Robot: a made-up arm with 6 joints. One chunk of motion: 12 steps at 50 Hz.
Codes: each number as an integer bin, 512 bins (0 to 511) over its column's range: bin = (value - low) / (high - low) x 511, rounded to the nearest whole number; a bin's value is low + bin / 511 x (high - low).
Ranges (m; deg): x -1.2..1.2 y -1.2..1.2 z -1.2..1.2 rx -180..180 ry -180..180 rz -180..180
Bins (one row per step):
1: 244 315 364 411 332 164
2: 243 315 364 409 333 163
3: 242 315 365 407 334 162
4: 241 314 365 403 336 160
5: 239 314 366 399 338 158
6: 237 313 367 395 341 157
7: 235 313 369 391 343 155
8: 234 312 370 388 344 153
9: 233 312 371 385 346 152
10: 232 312 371 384 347 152
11: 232 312 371 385 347 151
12: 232 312 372 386 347 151
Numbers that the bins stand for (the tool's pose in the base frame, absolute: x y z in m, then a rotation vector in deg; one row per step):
1: -0.0540 0.2795 0.5096 109.55 53.89 -64.46
2: -0.0587 0.2795 0.5096 108.14 54.60 -65.17
3: -0.0634 0.2795 0.5143 106.73 55.30 -65.87
4: -0.0681 0.2748 0.5143 103.91 56.71 -67.28
5: -0.0775 0.2748 0.5190 101.10 58.12 -68.69
6: -0.0869 0.2701 0.5237 98.28 60.23 -69.39
7: -0.0963 0.2701 0.5331 95.46 61.64 -70.80
8: -0.1010 0.2654 0.5378 93.35 62.35 -72.21
9: -0.1057 0.2654 0.5425 91.23 63.76 -72.92
10: -0.1104 0.2654 0.5425 90.53 64.46 -72.92
11: -0.1104 0.2654 0.5425 91.23 64.46 -73.62
12: -0.1104 0.2654 0.5472 91.94 64.46 -73.62

